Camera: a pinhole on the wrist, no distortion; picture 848 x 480 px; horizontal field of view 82.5 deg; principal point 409.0 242.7 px. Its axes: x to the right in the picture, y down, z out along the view. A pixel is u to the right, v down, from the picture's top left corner.
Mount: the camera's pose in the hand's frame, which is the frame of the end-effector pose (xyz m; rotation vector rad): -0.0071 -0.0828 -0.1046 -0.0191 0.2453 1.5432
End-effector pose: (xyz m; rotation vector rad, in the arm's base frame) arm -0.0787 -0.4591 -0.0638 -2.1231 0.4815 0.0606
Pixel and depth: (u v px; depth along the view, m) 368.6 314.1 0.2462
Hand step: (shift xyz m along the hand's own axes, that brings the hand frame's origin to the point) -0.0075 -0.0610 0.1442
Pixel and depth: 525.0 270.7 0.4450
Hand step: 0.0328 0.0971 0.3151
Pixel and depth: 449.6 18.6 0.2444
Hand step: 0.1406 -0.0257 0.1143
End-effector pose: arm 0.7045 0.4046 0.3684 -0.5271 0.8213 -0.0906
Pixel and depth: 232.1 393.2 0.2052
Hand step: -0.0412 -0.1207 0.1173
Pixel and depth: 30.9 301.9 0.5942
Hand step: 0.0032 -0.4398 0.5638
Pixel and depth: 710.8 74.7 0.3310
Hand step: 0.1564 0.1720 0.1671
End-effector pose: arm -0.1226 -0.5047 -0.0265 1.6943 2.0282 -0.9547
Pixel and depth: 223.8 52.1 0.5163
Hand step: 0.2675 -0.1987 0.4036
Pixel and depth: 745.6 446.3 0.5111
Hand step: -0.1430 0.3597 0.3643
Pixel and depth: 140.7 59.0 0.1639
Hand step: 0.0775 -0.1473 0.0618
